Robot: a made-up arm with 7 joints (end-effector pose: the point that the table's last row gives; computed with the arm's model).
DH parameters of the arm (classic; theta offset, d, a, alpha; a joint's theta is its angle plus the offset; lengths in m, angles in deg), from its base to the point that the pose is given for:
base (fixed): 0 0 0 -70
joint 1: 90 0 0 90
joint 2: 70 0 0 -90
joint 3: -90 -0.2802 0.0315 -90
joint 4: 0 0 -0.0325 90
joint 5: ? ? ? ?
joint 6: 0 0 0 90
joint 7: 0 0 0 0
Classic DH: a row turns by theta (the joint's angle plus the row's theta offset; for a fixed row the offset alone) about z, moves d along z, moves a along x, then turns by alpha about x.
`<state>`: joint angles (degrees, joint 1 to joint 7).
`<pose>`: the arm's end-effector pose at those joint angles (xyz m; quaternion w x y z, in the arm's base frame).
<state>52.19 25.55 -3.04 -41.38 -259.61 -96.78 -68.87</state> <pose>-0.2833 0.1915 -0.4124 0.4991 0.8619 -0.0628 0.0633</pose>
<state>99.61 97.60 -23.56 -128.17 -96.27 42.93 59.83</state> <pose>-0.1708 0.1808 -0.1631 0.6753 0.1029 -0.1699 -0.7103</pose>
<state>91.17 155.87 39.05 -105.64 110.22 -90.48 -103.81</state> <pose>0.2979 0.1110 -0.2129 0.2589 0.4306 -0.7054 -0.5000</pose>
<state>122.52 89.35 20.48 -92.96 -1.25 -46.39 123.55</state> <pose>-0.1574 0.3778 -0.1117 0.8744 -0.1646 0.0496 0.4537</pose>
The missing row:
joint 5: 0 -0.2683 0 -90
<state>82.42 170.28 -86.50 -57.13 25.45 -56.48 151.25</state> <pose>0.2747 0.3985 0.1683 0.7292 0.5712 0.1906 0.3251</pose>
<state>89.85 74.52 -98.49 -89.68 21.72 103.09 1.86</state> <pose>-0.4238 0.0641 0.0692 0.0683 -0.2017 0.8742 -0.4364</pose>
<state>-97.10 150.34 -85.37 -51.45 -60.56 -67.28 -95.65</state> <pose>-0.1393 0.4725 0.1726 0.1351 -0.3231 -0.3662 0.8621</pose>
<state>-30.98 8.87 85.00 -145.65 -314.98 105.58 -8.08</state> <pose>0.0753 0.2094 -0.0195 0.6971 -0.0497 -0.6651 0.2632</pose>
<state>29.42 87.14 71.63 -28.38 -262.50 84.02 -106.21</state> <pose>-0.0096 0.5400 0.0893 0.8572 0.2200 -0.3934 -0.2490</pose>
